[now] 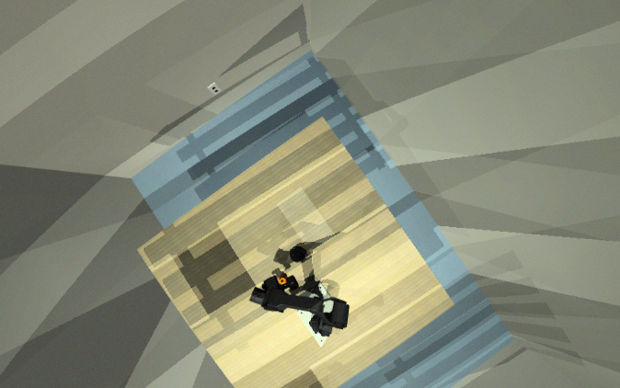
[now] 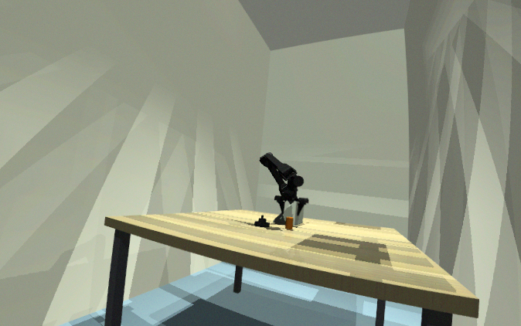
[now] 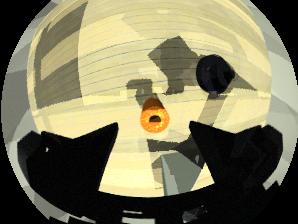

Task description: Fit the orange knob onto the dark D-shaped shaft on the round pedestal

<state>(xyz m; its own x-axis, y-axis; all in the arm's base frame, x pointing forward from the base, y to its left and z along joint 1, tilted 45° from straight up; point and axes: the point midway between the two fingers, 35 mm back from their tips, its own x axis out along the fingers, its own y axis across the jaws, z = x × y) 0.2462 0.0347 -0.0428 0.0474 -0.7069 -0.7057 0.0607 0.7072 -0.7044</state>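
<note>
Right now my gripper tip is 50 mm above the orange knob. The rest, counted from my gripper tip: dark round pedestal 140 mm to the right, 70 mm ahead, 40 mm below.
</note>
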